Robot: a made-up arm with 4 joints. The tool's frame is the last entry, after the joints.
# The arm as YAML. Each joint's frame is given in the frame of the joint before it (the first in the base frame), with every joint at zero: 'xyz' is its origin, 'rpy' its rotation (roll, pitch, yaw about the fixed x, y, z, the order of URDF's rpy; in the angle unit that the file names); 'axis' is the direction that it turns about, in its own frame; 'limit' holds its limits. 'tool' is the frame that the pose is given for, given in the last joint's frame.
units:
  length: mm
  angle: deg
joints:
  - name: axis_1
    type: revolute
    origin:
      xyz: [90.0, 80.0, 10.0]
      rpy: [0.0, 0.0, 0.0]
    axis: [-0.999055, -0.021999, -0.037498]
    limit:
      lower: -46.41
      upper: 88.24
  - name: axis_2
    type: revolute
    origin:
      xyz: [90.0, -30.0, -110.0]
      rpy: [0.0, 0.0, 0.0]
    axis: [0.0, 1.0, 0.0]
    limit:
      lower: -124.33
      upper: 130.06
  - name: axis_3
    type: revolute
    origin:
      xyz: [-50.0, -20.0, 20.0]
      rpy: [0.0, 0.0, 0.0]
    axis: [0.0, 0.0, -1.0]
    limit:
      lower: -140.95
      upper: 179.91
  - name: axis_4
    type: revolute
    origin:
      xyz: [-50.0, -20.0, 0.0]
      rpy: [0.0, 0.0, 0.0]
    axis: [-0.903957, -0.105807, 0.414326]
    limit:
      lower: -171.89
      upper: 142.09
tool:
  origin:
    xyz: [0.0, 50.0, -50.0]
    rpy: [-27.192, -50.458, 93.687]
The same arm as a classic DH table. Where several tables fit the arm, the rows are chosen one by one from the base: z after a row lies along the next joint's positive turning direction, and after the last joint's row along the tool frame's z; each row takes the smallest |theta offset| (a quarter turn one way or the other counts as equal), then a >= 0, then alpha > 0; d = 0 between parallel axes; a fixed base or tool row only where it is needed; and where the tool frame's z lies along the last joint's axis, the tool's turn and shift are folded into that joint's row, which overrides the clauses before.
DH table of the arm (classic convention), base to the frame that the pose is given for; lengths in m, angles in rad. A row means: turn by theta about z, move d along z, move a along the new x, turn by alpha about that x. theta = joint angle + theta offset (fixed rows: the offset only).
base (fixed): a -0.0780, alpha 1.6083, d 0.0066, theta0 -1.5488
axis_1: a 0.1133, alpha 1.5928, d -0.1776, theta0 -1.5700
axis_2: a -0.0500, alpha -1.5708, d -0.0519, theta0 -1.5333
axis_3: a 0.0141, alpha -1.9980, d 0.0037, theta0 1.4543
axis_4: a 0.0178, alpha -0.8196, d 0.0902, theta0 -1.1305
tool (fixed): a 0.0000, alpha 0.0000, d -0.0866, theta0 -2.7347
Joint limits (rad, base to tool): -0.8100..1.5401 -2.1700..2.2700 -2.4600..3.1400 -3.0000..2.4799

